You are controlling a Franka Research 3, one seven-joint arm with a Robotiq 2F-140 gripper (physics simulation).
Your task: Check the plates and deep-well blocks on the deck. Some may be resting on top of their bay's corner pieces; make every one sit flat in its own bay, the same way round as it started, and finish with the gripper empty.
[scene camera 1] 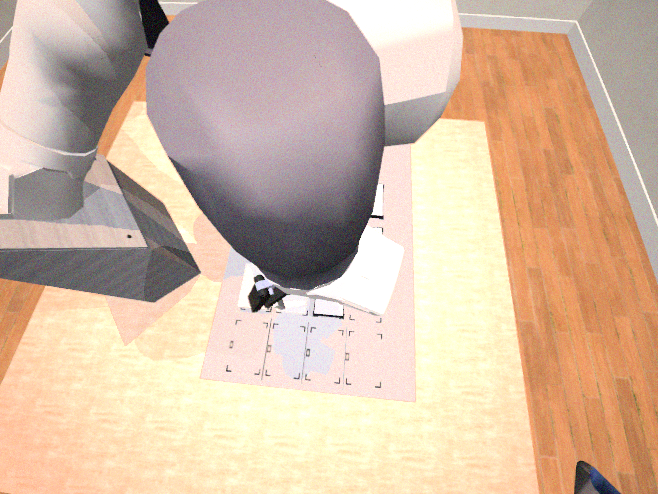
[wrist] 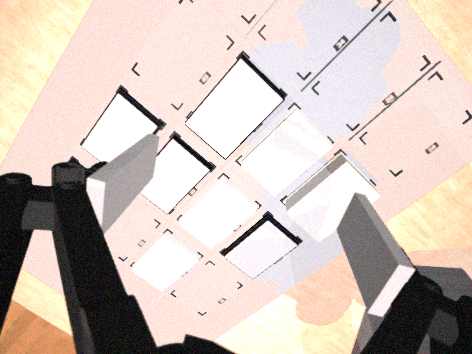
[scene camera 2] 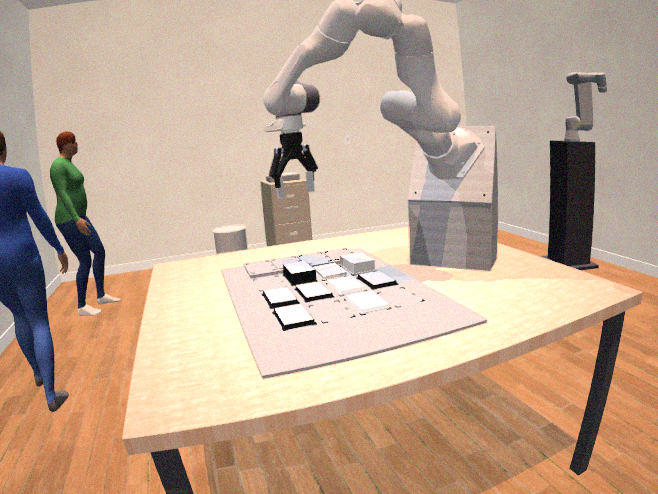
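My gripper (scene camera 2: 295, 189) (wrist: 251, 184) is open, high above the deck (scene camera 2: 372, 340) (wrist: 55, 120), with nothing between its fingers. One row holds a tall black-sided block (scene camera 2: 299, 272) (wrist: 235, 107), a pale plate (scene camera 2: 330, 271) (wrist: 287, 147) and a tall white block (scene camera 2: 357, 263) (wrist: 327, 210). Another holds black-sided plates (scene camera 2: 377, 279) (wrist: 262, 248), (scene camera 2: 313, 290) (wrist: 177, 175), (scene camera 2: 279, 296) (wrist: 120, 125) and a white plate (scene camera 2: 347, 284) (wrist: 219, 212). A white plate (scene camera 2: 367, 301) (wrist: 166, 260) and a black-sided plate (scene camera 2: 293, 316) stand nearer scene camera 2. Glare hides whether edges rest on corner pieces.
The arm (scene camera 1: 276, 132) (scene camera 2: 318, 42) covers much of the deck in scene camera 1. Its wooden pedestal (scene camera 1: 74, 265) (scene camera 2: 451, 233) stands on the table (scene camera 1: 451, 319) (scene camera 2: 186, 372) beside the deck. Bay corner pieces (scene camera 1: 378, 386) show on the deck. Two people stand beyond the table.
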